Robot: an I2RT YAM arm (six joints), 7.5 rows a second.
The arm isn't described. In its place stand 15 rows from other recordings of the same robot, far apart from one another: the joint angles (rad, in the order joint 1, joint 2, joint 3, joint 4, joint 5, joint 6), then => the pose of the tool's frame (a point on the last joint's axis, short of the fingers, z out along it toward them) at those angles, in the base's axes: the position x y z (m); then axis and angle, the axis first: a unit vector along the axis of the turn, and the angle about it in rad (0 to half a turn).
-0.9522 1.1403 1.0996 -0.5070 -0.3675 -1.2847 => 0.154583 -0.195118 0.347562 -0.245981 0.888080 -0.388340 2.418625
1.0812 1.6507 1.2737 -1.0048 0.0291 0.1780 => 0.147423 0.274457 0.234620 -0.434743 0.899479 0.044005 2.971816
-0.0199 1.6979 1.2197 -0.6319 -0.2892 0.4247 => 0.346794 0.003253 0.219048 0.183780 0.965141 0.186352 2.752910
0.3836 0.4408 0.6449 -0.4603 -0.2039 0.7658 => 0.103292 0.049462 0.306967 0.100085 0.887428 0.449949 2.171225
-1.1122 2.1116 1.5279 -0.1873 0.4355 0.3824 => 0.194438 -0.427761 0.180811 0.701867 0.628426 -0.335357 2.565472
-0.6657 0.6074 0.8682 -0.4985 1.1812 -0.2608 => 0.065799 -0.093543 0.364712 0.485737 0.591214 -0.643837 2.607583
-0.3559 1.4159 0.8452 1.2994 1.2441 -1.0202 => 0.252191 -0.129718 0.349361 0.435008 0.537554 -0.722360 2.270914
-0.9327 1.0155 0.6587 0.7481 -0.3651 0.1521 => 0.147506 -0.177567 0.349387 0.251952 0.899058 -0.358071 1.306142
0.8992 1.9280 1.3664 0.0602 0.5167 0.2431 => 0.289831 0.336370 0.230704 -0.171148 0.980535 0.096229 2.016573
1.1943 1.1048 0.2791 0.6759 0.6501 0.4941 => 0.098275 0.189968 0.194682 -0.062922 0.925497 0.373492 1.875664
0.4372 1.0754 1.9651 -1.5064 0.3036 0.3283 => 0.086250 0.028563 0.511433 0.024420 0.998405 0.050902 2.160275
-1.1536 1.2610 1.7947 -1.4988 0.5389 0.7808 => 0.056009 -0.171458 0.455272 0.825747 0.470075 -0.311722 2.666310
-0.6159 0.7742 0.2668 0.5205 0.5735 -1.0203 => 0.134482 -0.118842 0.232830 0.065363 0.739795 -0.669650 2.486614
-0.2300 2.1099 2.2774 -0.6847 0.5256 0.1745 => 0.461519 -0.126406 0.388248 0.336795 0.901711 -0.271084 2.142361
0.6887 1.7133 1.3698 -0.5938 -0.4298 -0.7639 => 0.277282 0.247459 0.263084 -0.701149 0.684074 0.201077 2.507596
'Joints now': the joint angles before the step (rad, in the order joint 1, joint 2, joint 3, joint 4, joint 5, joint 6). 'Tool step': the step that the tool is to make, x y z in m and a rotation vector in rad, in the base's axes. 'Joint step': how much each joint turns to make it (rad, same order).
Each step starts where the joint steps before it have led.
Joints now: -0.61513 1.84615 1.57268 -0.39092 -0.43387 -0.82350
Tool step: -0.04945 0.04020 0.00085 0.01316 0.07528 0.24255
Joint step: -0.00152 -0.18907 -0.17486 -0.19142 -0.15636 -0.21870
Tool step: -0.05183 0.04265 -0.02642 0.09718 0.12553 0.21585
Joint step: 0.00454 -0.15197 -0.20226 -0.24087 -0.12277 -0.21669
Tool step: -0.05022 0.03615 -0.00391 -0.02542 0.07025 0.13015
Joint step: 0.00464 -0.18061 -0.14294 -0.19956 0.01339 -0.18272
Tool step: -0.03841 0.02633 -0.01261 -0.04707 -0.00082 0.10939
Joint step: -0.00004 -0.15992 -0.14877 -0.07977 0.01089 -0.15018
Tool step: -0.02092 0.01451 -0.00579 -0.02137 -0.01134 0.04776
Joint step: 0.00008 -0.09984 -0.07517 -0.04338 0.00147 -0.06334
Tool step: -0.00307 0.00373 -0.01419 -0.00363 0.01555 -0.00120
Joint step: 0.01066 -0.01711 -0.06313 0.04291 0.01380 0.01216
